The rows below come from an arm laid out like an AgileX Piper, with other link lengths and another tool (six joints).
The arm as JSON. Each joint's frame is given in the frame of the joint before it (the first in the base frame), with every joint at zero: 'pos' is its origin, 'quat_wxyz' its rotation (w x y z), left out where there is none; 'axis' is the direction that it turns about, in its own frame. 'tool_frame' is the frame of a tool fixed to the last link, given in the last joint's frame.
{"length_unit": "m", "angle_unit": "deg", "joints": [
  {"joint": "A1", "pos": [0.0, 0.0, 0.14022], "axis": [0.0, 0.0, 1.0]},
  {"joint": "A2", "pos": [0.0, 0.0, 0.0], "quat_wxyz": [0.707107, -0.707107, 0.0, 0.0], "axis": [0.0, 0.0, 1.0]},
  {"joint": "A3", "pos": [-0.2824, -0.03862, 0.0], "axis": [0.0, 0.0, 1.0]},
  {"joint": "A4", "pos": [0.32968, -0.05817, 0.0], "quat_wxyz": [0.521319, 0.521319, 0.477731, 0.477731], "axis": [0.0, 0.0, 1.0]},
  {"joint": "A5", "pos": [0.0, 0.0, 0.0], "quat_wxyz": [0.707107, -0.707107, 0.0, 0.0], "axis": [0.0, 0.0, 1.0]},
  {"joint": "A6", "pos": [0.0, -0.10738, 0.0], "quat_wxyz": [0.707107, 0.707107, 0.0, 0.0], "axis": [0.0, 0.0, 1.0]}
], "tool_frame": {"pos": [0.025, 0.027, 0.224], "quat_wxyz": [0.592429, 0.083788, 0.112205, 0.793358]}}
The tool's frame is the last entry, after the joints.
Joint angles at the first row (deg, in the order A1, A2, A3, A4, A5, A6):
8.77, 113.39, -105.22, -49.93, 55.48, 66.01
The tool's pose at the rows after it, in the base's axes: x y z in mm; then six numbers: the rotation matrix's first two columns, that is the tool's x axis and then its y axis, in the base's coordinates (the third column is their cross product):
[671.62 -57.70 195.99 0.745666 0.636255 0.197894 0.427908 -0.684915 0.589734]
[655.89 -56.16 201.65 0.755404 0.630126 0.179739 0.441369 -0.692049 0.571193]
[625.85 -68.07 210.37 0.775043 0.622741 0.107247 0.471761 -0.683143 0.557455]
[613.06 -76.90 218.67 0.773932 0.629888 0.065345 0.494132 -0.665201 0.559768]
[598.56 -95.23 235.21 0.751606 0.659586 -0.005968 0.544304 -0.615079 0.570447]
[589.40 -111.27 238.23 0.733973 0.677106 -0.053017 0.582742 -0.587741 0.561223]
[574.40 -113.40 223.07 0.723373 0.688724 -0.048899 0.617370 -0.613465 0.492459]
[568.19 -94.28 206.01 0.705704 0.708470 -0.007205 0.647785 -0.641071 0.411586]
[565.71 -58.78 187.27 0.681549 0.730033 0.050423 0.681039 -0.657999 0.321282]
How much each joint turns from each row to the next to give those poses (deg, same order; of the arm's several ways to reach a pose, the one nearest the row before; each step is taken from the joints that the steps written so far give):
2.04, -2.08, 0.00, 2.25, 3.85, -2.20
0.32, -1.59, 0.00, 1.83, 2.71, -2.16
-0.06, -2.28, 0.00, 1.18, 5.21, -4.61
-0.31, -1.26, 0.00, 0.05, 1.88, -3.12
-1.29, -2.04, 0.01, 0.00, 1.19, -6.68
-1.84, -1.01, 0.29, 1.05, 0.05, -4.97
-2.51, -1.26, 1.10, 5.57, 0.33, -4.06
-1.26, -0.23, 0.13, 6.71, 0.24, -2.67
-0.03, 0.36, 0.06, 7.02, 0.17, -1.57

